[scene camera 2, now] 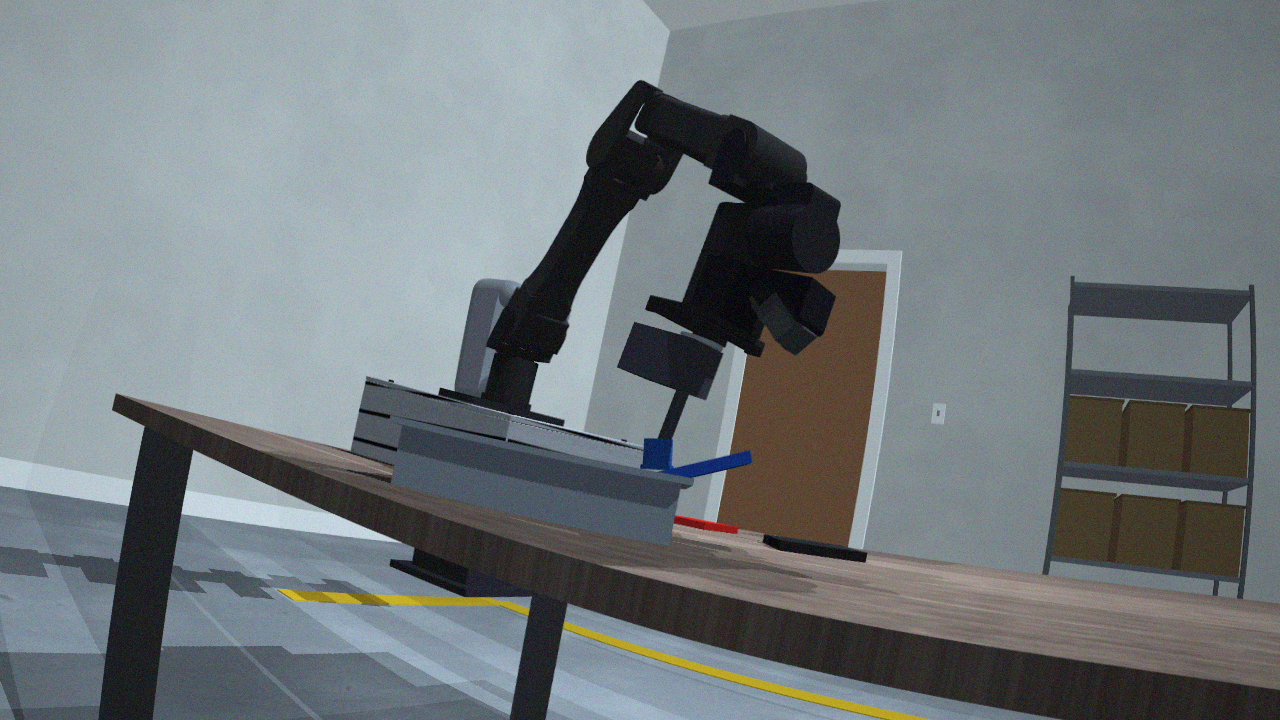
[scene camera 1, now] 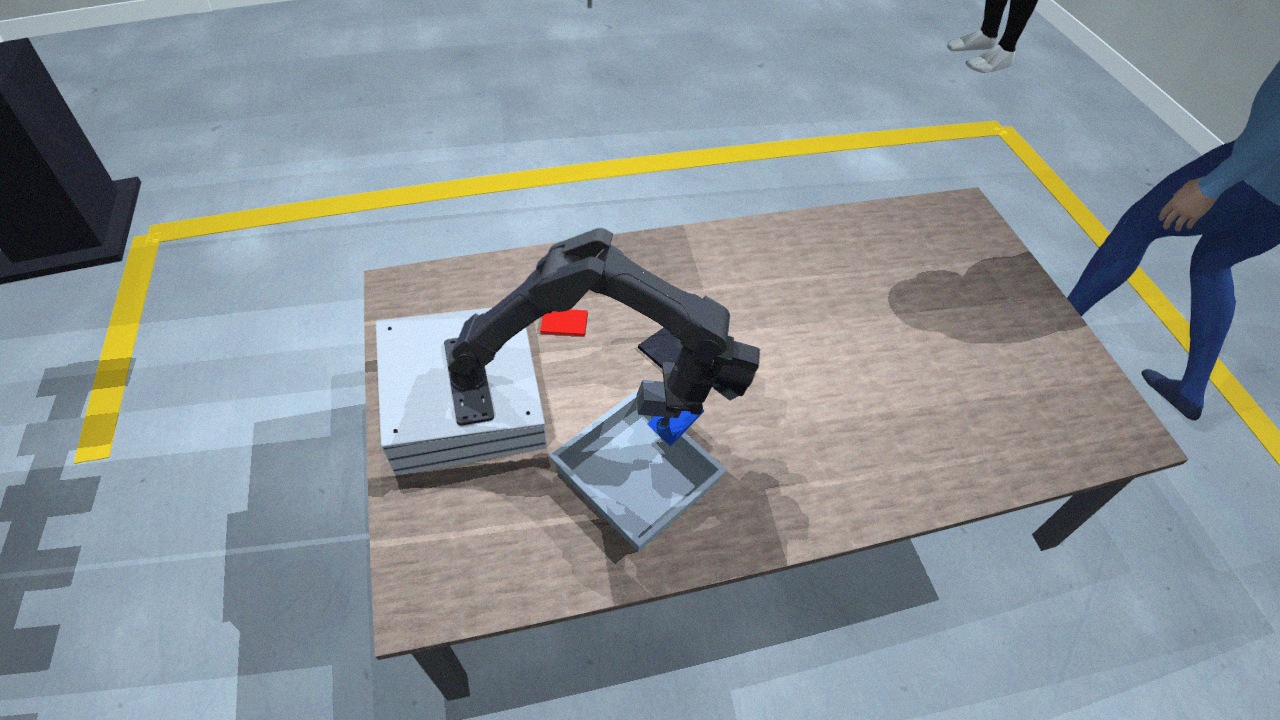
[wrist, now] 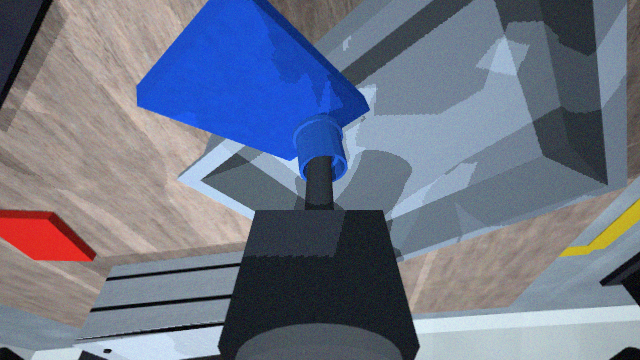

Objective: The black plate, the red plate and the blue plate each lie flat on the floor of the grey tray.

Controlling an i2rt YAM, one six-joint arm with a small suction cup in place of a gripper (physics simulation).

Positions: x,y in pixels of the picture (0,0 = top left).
Labels:
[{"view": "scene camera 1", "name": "suction cup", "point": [664,431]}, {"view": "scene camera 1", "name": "red plate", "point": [572,322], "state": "on the table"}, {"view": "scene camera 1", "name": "black plate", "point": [662,346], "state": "on the table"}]

